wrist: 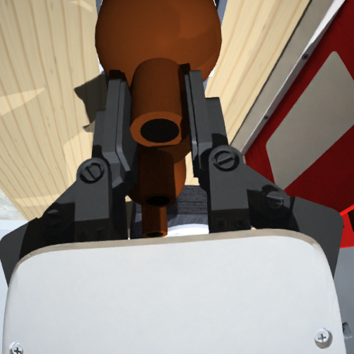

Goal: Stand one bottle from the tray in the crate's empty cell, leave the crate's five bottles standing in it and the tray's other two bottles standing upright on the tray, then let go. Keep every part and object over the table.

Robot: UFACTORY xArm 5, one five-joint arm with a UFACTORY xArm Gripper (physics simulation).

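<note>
My gripper (158, 95) is shut on the neck of the nearest brown bottle (157, 35), with one finger on each side. The bottle's round open mouth faces the camera and its wide body shows beyond the fingertips. A second brown bottle (160, 172) shows behind it, between the fingers, partly hidden. The narrow neck of a third brown bottle (154, 219) shows lower down, close above the gripper's white housing. Thin grey-blue edges show beside the held bottle's body. The tray is mostly hidden, and the crate's cells cannot be made out. The bases of the bottles are hidden.
A pale wooden surface (40, 115) with shadows lies at the left and continues at the upper right. A red object (345, 42) with a pale panel and a grey screwed edge stands at the right. A dark block (192, 197) and a white curved shape lie beyond the bottles.
</note>
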